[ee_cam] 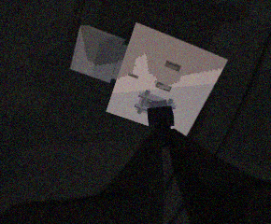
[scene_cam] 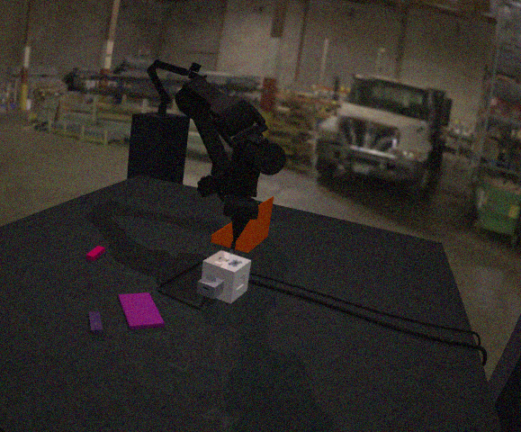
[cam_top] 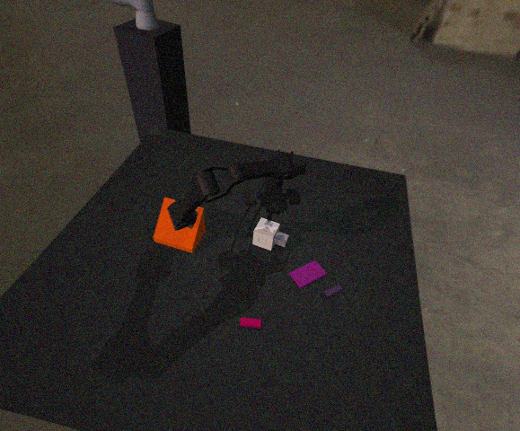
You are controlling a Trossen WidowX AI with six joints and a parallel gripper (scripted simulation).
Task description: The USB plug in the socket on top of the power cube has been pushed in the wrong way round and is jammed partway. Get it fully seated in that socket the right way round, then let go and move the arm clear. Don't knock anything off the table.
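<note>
Right now the dark USB plug is 2 cm below my gripper tip. The rest, counted from my gripper tip: magenta flat card: 19 cm ahead, 13 cm below, 9 cm to the right; then pink piece: 34 cm to the right, 13 cm below, 9 cm ahead.
</note>
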